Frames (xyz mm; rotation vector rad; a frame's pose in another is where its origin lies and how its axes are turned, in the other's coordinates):
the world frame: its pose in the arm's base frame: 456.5 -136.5 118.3 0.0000 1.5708 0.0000
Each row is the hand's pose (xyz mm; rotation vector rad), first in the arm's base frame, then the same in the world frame.
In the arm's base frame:
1: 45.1 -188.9 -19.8 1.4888 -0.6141 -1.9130
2: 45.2 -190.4 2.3 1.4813 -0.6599 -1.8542
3: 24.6 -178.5 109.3 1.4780 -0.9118 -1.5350
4: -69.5 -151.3 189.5 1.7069 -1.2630 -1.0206
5: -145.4 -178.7 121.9 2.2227 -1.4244 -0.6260
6: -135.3 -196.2 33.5 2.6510 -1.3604 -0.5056
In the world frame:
1: 138.1 -52.4 -411.4 2.7669 -1.1746 -0.3450
2: 116.0 -53.9 -411.3 2.7388 -1.2554 -0.3062
3: 9.0 -42.0 -431.9 2.5998 -1.6605 -0.0492
4: -71.2 -14.8 -526.0 -2.2627 1.8576 -0.5693
5: -3.6 -42.2 -601.9 -2.0145 1.4247 -1.1291
6: 84.8 -59.7 -591.8 -1.9811 0.9671 -1.3465

